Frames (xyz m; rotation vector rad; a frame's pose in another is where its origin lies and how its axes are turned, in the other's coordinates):
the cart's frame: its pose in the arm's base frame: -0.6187 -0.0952 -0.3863 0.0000 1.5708 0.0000
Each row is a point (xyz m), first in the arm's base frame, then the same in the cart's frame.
Working: the arm's base frame: its pose in the cart's frame: -0.3863 0.0952 0.6187 0.0000 -1.5708 0.0000

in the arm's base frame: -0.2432 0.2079 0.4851
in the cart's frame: -0.8714 0.3031 0.3755
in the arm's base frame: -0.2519 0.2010 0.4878
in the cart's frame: -0.8741 0.2962 0.3668
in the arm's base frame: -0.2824 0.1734 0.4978
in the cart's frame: -0.8841 0.2686 0.3363
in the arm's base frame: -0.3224 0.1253 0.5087
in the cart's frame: -0.8950 0.2205 0.2963
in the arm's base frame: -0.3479 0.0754 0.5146
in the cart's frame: -0.9009 0.1706 0.2708
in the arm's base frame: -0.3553 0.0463 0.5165
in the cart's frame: -0.9028 0.1415 0.2634
